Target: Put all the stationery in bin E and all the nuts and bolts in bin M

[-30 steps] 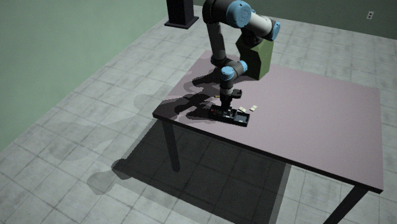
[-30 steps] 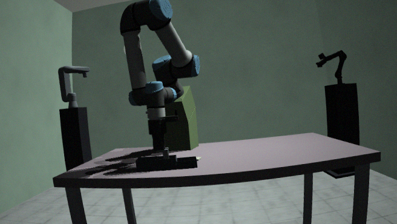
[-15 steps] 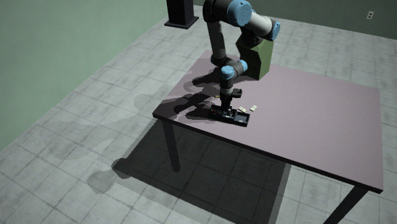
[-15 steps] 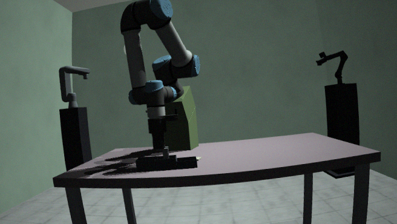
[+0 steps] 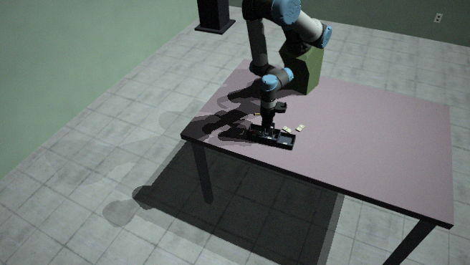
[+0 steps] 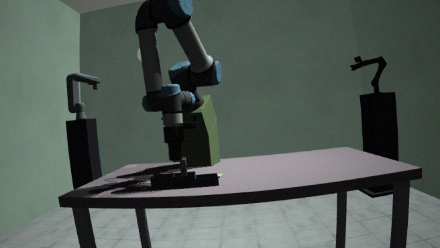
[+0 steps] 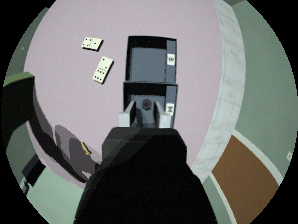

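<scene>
Now: the yellow thing 150 mm behind my hand, 140 mm to the right of it and 50 mm below it. Also, from my hand: red item: 80 mm to the right, 40 mm below; small grey object: 80 mm to the right, 30 mm below, 10 mm ahead.
</scene>
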